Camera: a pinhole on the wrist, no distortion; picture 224 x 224 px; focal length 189.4 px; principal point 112.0 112.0 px. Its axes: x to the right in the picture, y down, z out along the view. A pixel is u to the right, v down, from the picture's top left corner.
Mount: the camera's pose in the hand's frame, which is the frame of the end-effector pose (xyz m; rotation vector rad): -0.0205 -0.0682 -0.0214 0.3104 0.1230 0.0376
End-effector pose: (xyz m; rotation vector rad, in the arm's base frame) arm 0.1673 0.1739 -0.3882 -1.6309 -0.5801 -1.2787
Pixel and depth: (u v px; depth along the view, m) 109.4 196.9 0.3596
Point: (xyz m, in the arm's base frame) 0.3278 0.5059 -0.3640
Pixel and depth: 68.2 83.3 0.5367
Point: 0.1104 0.7434 -0.3365
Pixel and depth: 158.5 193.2 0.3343
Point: 0.3339 0.4581 -0.2852
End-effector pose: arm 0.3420 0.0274 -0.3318 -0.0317 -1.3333 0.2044
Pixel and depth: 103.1 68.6 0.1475
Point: 0.2543 -0.1268 -0.2935
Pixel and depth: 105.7 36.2 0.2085
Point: 0.2237 -0.1938 -0.2660
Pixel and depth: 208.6 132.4 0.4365
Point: 0.0494 -0.1064 0.0232
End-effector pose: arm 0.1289 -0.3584 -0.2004 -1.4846 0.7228 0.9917
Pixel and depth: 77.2 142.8 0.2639
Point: 0.1633 -0.1019 -0.1154
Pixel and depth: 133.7 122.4 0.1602
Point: 0.2066 -0.2115 -0.1654
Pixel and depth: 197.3 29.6 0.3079
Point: 0.4069 -0.0904 -0.2090
